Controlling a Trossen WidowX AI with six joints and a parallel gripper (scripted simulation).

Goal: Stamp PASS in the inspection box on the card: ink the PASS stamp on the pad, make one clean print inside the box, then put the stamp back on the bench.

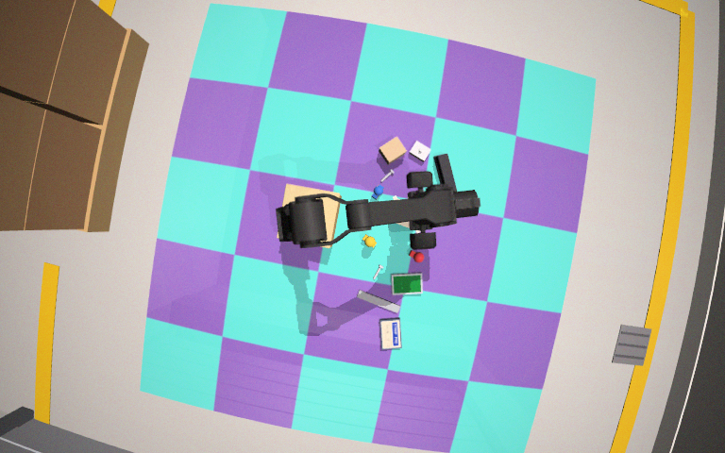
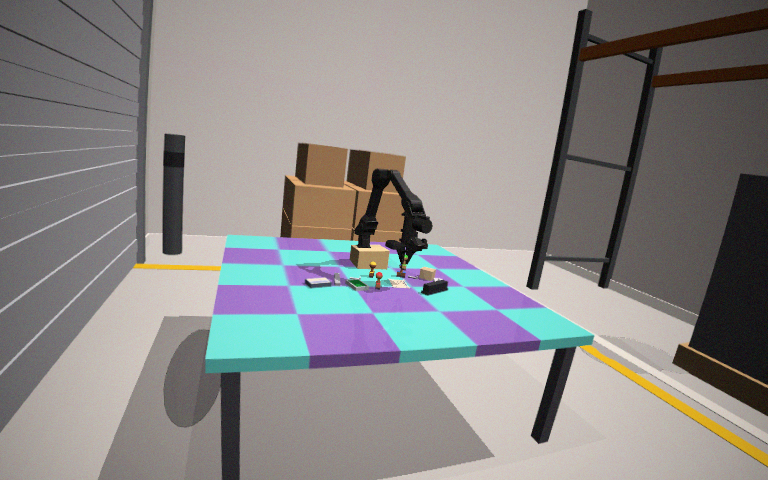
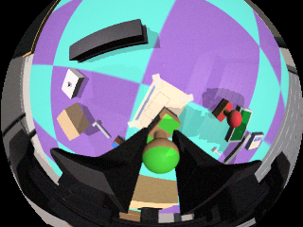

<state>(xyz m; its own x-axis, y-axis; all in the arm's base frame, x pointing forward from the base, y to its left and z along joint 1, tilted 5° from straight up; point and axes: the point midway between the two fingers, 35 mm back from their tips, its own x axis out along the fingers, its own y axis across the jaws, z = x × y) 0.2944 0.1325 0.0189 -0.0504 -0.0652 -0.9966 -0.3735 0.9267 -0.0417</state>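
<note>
The cream card is 90 mm below my gripper tip, 10 mm to the right of it and 10 mm behind it. Round my gripper tip: blue stamp: 110 mm behind, 70 mm below, 20 mm to the left; then red-knobbed stamp: 110 mm to the right, 70 mm below, 50 mm ahead; then green-knobbed stamp: right at my gripper tip.
</note>
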